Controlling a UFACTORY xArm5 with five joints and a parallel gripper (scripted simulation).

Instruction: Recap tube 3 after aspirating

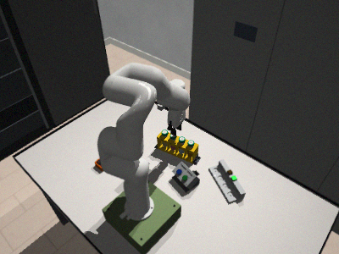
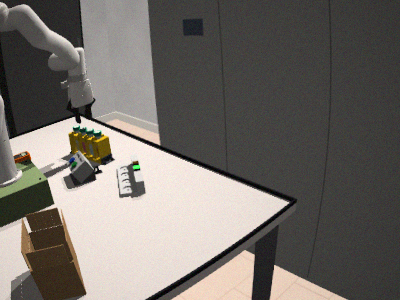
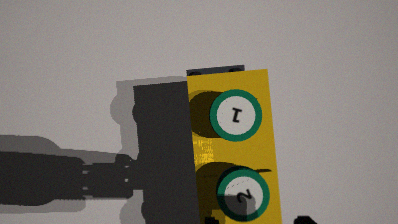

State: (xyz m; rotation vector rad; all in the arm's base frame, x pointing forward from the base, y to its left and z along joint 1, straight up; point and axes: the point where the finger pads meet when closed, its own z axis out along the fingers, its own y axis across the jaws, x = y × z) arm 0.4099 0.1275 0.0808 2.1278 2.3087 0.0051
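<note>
Right now the green ready key is 170 mm to the right of my hand, 150 mm behind it and 110 mm below it. Also, from my hand: orange object 290 mm behind, 240 mm to the left, 160 mm below; key housing 150 mm to the right, 120 mm below, 120 mm behind; blue cycle key 140 mm behind, 130 mm to the right, 110 mm below.
</note>
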